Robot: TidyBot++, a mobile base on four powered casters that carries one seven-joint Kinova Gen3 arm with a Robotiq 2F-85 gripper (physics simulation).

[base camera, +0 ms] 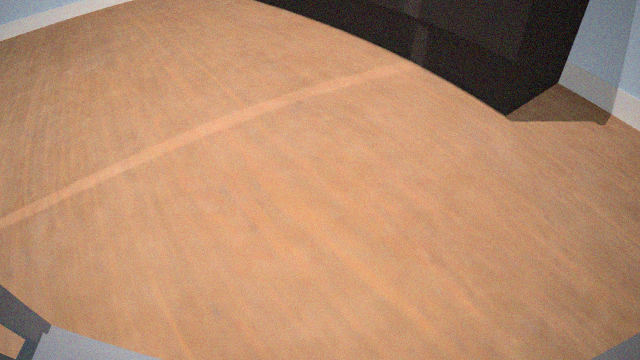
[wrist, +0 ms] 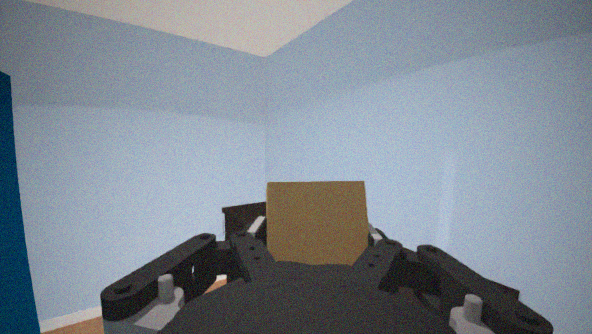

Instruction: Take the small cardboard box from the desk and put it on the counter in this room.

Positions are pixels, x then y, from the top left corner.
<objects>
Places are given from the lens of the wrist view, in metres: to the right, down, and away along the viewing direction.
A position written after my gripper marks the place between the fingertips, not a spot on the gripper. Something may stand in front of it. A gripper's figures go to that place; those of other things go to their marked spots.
my gripper (wrist: pixel 312 231): 0.01, 0.05, 0.16
small cardboard box (wrist: pixel 322 222): 0.01, 0.03, 0.13
</objects>
